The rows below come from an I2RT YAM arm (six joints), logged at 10 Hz.
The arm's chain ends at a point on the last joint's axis. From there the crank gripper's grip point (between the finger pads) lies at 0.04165 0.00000 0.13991 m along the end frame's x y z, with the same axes.
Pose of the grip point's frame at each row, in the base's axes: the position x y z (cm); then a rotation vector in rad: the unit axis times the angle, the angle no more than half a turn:
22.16 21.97 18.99 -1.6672 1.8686 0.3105
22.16 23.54 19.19 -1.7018 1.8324 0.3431
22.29 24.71 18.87 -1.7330 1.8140 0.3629
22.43 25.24 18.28 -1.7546 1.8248 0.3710
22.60 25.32 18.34 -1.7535 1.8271 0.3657
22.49 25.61 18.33 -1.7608 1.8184 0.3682
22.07 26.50 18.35 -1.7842 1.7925 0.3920
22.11 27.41 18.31 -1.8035 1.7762 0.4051
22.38 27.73 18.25 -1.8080 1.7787 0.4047
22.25 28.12 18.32 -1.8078 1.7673 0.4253
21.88 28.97 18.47 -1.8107 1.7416 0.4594
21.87 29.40 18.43 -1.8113 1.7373 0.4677
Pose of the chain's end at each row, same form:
18.31 17.70 32.41 -1.6672 1.8686 0.3105
18.57 18.95 32.57 -1.7018 1.8324 0.3431
18.95 20.02 32.28 -1.7330 1.8140 0.3629
19.37 20.71 31.82 -1.7546 1.8248 0.3710
19.50 20.83 31.88 -1.7535 1.8271 0.3657
19.41 21.08 31.86 -1.7608 1.8184 0.3682
19.19 21.76 31.85 -1.7842 1.7925 0.3920
19.37 22.59 31.81 -1.8035 1.7762 0.4051
19.68 22.96 31.78 -1.8080 1.7787 0.4047
19.67 23.13 31.80 -1.8078 1.7673 0.4253
19.49 23.60 31.83 -1.8107 1.7416 0.4594
19.54 23.95 31.77 -1.8113 1.7373 0.4677

